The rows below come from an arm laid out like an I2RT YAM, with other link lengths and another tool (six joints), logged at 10 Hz.
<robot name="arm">
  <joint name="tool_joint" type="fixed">
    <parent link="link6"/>
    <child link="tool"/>
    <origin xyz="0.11 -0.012 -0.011" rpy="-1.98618 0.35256 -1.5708"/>
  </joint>
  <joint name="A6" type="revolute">
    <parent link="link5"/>
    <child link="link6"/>
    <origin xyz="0.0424 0 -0.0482" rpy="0 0 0"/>
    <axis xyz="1 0 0"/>
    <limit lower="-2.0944" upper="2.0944"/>
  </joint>
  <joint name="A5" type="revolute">
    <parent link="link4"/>
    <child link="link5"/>
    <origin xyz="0.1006 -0.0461 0.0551" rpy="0 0 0"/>
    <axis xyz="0 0 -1"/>
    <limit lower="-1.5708" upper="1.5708"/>
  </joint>
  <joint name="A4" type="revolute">
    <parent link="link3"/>
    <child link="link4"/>
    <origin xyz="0.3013 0.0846 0.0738" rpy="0 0 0"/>
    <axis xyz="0 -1 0"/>
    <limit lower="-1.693" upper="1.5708"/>
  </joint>
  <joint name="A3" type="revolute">
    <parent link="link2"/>
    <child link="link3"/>
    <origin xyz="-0.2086 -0.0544 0" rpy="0 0 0"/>
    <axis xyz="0 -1 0"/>
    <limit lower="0" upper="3.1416"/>
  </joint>
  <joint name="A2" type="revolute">
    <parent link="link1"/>
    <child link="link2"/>
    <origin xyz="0.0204 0.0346 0.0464" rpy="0 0 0"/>
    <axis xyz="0 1 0"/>
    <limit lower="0" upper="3.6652"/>
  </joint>
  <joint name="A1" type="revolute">
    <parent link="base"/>
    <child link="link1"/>
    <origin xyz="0 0 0.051" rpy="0 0 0"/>
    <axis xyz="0 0 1"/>
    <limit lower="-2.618" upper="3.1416"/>
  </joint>
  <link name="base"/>
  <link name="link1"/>
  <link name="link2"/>
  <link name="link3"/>
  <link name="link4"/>
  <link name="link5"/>
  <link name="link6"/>
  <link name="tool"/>
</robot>
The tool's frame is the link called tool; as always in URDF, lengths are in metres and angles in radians.
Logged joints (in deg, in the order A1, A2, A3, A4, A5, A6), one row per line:
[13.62, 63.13, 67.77, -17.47, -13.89, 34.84]
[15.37, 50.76, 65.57, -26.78, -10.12, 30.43]
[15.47, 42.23, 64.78, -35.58, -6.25, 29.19]
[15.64, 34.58, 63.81, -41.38, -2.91, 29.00]
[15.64, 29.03, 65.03, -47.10, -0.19, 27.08]
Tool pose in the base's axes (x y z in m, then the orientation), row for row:
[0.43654, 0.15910, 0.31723, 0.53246, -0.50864, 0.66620, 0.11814]
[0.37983, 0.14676, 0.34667, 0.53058, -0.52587, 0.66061, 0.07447]
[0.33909, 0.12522, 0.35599, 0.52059, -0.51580, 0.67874, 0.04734]
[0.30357, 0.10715, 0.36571, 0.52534, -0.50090, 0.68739, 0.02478]
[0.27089, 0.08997, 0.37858, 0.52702, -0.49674, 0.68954, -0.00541]
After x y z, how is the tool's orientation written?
As a quaternion, w x y z.
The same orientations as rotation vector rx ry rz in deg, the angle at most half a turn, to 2 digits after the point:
[-69.50, 91.03, 16.14]
[-71.91, 90.34, 10.18]
[-70.84, 93.21, 6.50]
[-68.65, 94.21, 3.40]
[-68.03, 94.44, -0.74]

